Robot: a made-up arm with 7 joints.
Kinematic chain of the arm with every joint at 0, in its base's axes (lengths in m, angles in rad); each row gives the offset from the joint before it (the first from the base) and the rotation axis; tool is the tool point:
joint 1: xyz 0 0 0.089 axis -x
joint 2: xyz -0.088 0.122 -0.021 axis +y
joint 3: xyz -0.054 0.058 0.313 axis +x
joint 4: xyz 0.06 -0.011 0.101 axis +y
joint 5: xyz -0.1 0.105 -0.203 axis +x
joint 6: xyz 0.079 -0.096 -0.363 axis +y
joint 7: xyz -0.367 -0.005 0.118 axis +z
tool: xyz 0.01 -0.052 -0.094
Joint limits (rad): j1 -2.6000..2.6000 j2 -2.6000..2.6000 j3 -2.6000..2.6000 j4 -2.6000..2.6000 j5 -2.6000..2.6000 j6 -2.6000..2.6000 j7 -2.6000..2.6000
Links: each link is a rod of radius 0.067 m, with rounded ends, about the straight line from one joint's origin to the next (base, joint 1, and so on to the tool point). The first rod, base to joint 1, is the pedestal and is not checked.
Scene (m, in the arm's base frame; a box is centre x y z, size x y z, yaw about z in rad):
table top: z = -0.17
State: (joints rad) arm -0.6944 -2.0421 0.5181 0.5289 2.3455 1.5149 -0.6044
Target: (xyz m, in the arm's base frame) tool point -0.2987 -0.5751 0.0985
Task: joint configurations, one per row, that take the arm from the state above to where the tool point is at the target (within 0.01 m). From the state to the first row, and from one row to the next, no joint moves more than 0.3 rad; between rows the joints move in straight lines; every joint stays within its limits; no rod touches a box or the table.
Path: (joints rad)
1: -0.9760 -1.8983 0.5321 0.3899 2.3312 1.6212 -0.6267
2: -1.2576 -1.7546 0.5461 0.2509 2.3168 1.7275 -0.6490
3: -1.5392 -1.6108 0.5601 0.1119 2.3025 1.8338 -0.6712
4: -1.8209 -1.4670 0.5741 -0.0272 2.2882 1.9401 -0.6935
5: -2.1025 -1.3232 0.5881 -0.1662 2.2738 2.0464 -0.7158
6: -2.3841 -1.1795 0.6021 -0.3052 2.2595 2.1526 -0.7381

